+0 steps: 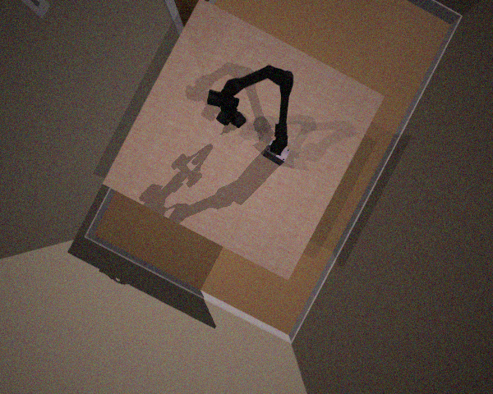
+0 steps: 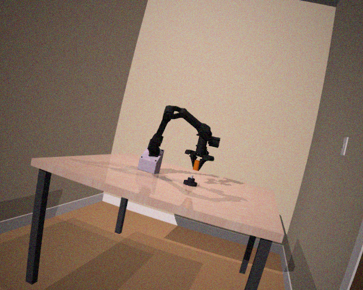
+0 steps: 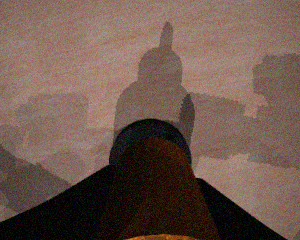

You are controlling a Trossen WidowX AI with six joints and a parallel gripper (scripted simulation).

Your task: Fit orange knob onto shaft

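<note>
Now: gripper tip 1 cm past the dark round pedestal, 3 cm to the left of it and 7 cm above it. Also, from my gripper tip: orange knob: 3 cm above.
</note>
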